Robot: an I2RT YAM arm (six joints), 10 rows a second.
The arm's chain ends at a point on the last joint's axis. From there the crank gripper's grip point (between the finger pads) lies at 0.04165 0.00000 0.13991 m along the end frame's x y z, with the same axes.
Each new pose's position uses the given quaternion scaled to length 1; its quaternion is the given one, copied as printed.
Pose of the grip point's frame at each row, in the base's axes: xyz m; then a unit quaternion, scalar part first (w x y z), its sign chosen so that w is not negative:
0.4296 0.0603 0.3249 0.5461 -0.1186 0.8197 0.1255
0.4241 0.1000 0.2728 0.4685 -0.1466 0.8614 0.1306
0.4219 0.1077 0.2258 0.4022 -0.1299 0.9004 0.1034
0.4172 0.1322 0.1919 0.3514 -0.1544 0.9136 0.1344
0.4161 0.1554 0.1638 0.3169 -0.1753 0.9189 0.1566
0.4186 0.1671 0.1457 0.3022 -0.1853 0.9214 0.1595
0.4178 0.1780 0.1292 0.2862 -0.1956 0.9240 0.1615
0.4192 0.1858 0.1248 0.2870 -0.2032 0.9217 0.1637
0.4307 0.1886 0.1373 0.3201 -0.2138 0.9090 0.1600
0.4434 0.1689 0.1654 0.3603 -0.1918 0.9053 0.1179
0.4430 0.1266 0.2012 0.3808 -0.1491 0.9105 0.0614
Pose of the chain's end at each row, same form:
0.3241 0.0158 0.4155 0.5461 -0.1186 0.8197 0.1255
0.3381 0.0547 0.3817 0.4685 -0.1466 0.8614 0.1306
0.3511 0.0733 0.3487 0.4022 -0.1299 0.9004 0.1034
0.3626 0.0905 0.3207 0.3514 -0.1544 0.9136 0.1344
0.3730 0.1089 0.2953 0.3169 -0.1753 0.9189 0.1566
0.3801 0.1205 0.2786 0.3022 -0.1853 0.9214 0.1595
0.3843 0.1318 0.2636 0.2862 -0.1956 0.9240 0.1615
0.3858 0.1389 0.2590 0.2870 -0.2032 0.9217 0.1637
0.3882 0.1407 0.2685 0.3201 -0.2138 0.9090 0.1600
0.3862 0.1306 0.2942 0.3603 -0.1918 0.9053 0.1179
0.3763 0.1044 0.3291 0.3808 -0.1491 0.9105 0.0614

